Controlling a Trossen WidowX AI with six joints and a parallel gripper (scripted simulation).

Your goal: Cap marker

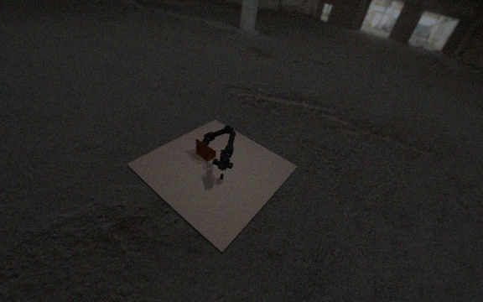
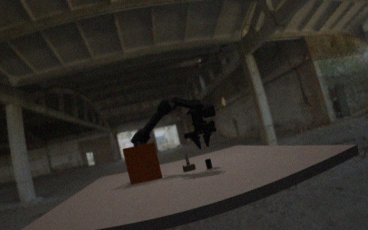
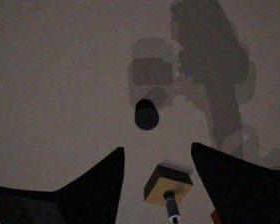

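Right now the dark cap is 9 cm below my gripper tip. The rest, counted from my gripper tip: tan holder block 8 cm behind, 12 cm to the left, 10 cm below.
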